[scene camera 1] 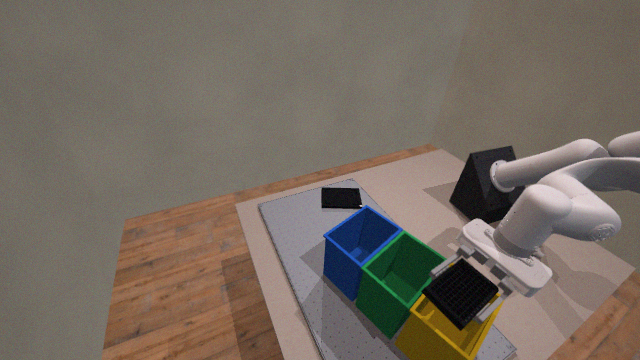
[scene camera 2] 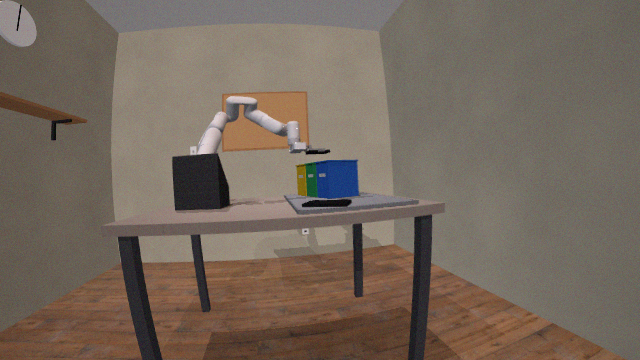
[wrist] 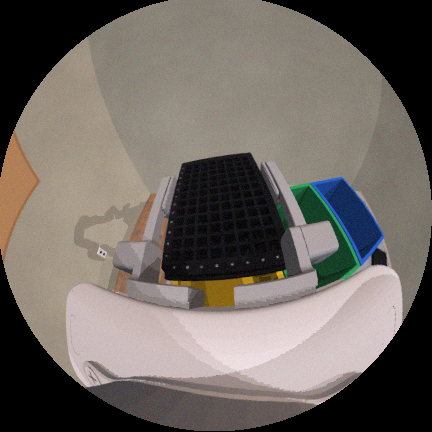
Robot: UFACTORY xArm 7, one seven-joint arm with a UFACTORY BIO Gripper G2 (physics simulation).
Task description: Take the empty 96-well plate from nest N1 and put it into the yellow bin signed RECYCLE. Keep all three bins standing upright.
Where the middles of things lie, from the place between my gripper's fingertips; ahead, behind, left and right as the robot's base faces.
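With the yellow bin (wrist: 220,292) as my reference, my gripper is 170 mm above it, 60 mm past it and 10 mm to the left of it. The black 96-well plate (scene camera 1: 460,293) is 10 mm below my hand, 30 mm behind it and 10 mm to the right of it; going by their middles, of the things named here this plate is the nearest to my gripper. I also see the green bin (scene camera 1: 392,281), 170 mm below my hand and 130 mm to the right of it. As for the blue bin (scene camera 1: 351,244), it sits 170 mm below my hand, 60 mm ahead of it and 250 mm to the right of it. Going by their middles, the blue bin is the farthest from my gripper of the things named here.
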